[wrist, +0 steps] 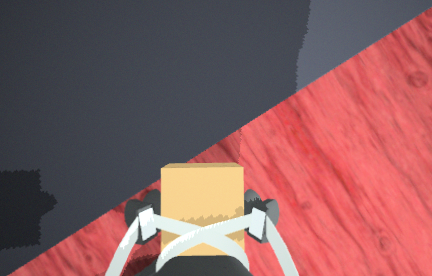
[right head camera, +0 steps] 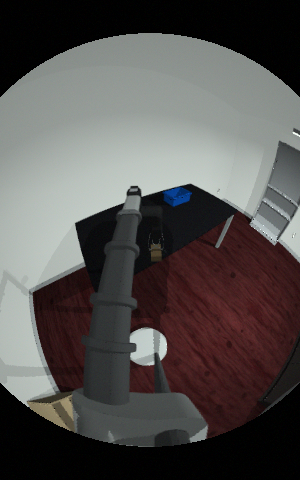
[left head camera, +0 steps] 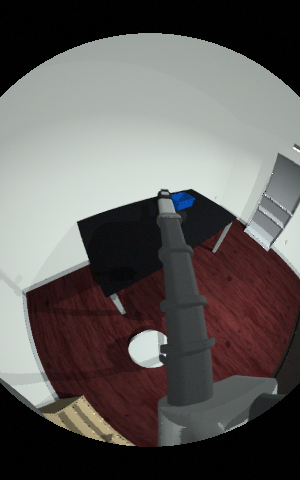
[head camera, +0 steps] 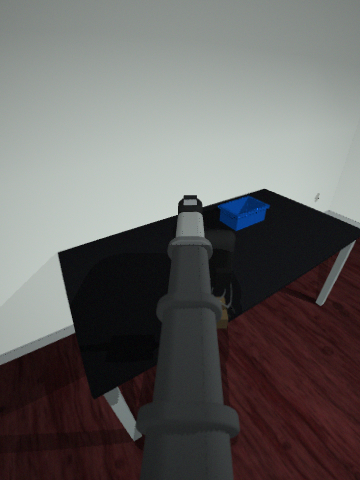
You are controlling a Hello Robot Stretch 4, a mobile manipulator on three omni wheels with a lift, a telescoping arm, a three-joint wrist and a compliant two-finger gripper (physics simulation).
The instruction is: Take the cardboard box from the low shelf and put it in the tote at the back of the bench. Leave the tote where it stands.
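Frame: origin at the robot's base, x ahead, y left, z up, level; millimetres.
Seen in the pictures: gripper, fingertip midpoint: [wrist: 202,206]; robot's base at its link origin: [right head camera: 146,345] [left head camera: 148,347].
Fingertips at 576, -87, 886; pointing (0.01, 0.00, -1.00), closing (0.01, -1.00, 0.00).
Observation:
Offsets run from my fingertips to a thing's middle, as dx, dy, dz. Level surfaces: height alone.
My gripper [head camera: 223,301] [right head camera: 156,243] [wrist: 202,206] is shut on the cardboard box {-6, +0, +25} [head camera: 223,320] [right head camera: 156,255] [wrist: 202,187], with a finger on each side of it. In the wrist view the tan box overlaps the front edge of the black bench {dz -151} [head camera: 295,240] [right head camera: 200,215] [wrist: 125,75] and the red floor. In the head view the arm hides part of gripper and box. The blue tote {+929, -280, -92} [head camera: 244,216] [left head camera: 183,201] [right head camera: 177,197] stands upright at the back of the bench, right of the arm and apart from the box. Its inside floor is hard to see.
The telescoped arm [head camera: 190,350] [left head camera: 186,325] [right head camera: 111,320] reaches over the bench. A white round object [left head camera: 145,348] [right head camera: 148,346] is on the floor. A grey shelf unit [left head camera: 257,240] [right head camera: 263,233] stands at the right wall. A beige slatted piece shows at lower left.

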